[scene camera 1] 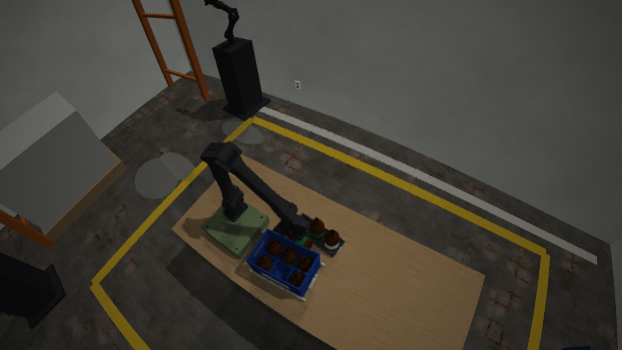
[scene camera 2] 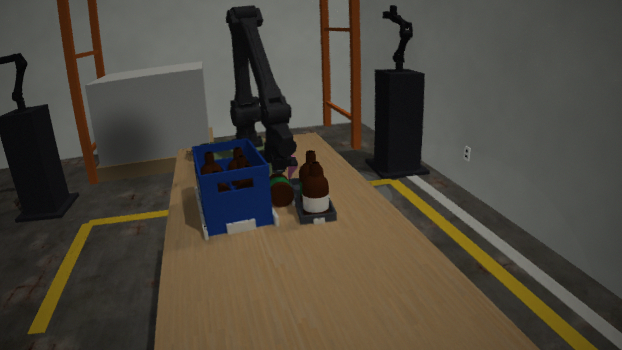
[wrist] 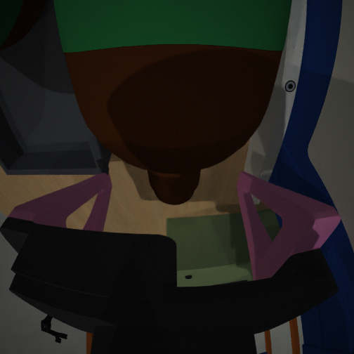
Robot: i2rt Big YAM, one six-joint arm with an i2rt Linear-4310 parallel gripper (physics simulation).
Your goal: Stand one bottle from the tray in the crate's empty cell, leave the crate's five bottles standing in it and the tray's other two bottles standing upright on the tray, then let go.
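Seen in the pictures: arm's base, origin of the base link: [scene camera 1: 235, 210].
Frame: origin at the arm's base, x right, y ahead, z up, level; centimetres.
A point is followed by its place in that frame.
Note:
A brown bottle with a green label [scene camera 1: 302, 241] {x -7.0, y 39.7, z -0.2 cm} [scene camera 2: 281, 192] {x -7.4, y 43.1, z -2.6 cm} [wrist: 172, 100] lies on its side between the crate and the tray, its neck toward the arm's base. My gripper [wrist: 173, 178] is open, with its pink fingers apart on either side of the neck; scene camera 1 mostly hides them. The dark tray [scene camera 1: 337, 248] [scene camera 2: 304, 218] {x -11.8, y 55.2, z -5.7 cm} [wrist: 45, 115] bears two upright bottles, one green-labelled [scene camera 1: 317, 228] {x -15.2, y 42.9, z 4.4 cm} [scene camera 2: 305, 172] {x -14.8, y 43.8, z 3.2 cm} and one white-labelled [scene camera 1: 331, 238] {x -14.5, y 51.5, z 4.7 cm} [scene camera 2: 315, 190] {x -15.3, y 54.4, z 1.9 cm}. The blue crate [scene camera 1: 311, 281] {x 6.1, y 54.4, z -4.5 cm} [scene camera 2: 237, 207] {x 5.9, y 54.1, z -0.5 cm} [wrist: 320, 65] holds five upright bottles; its empty cell [scene camera 1: 281, 270] {x 9.8, y 38.8, z -6.7 cm} is in the near row's middle.
The crate's wall stands close beside the lying bottle, and the tray is on its other side. The green base plate [scene camera 1: 235, 231] {x 9.1, y 8.4, z -0.5 cm} [wrist: 205, 245] of the arm lies behind them on the wooden table [scene camera 1: 390, 270] {x -20.4, y 83.4, z -7.5 cm} [scene camera 2: 300, 280] {x -5.9, y 80.0, z -7.5 cm}.

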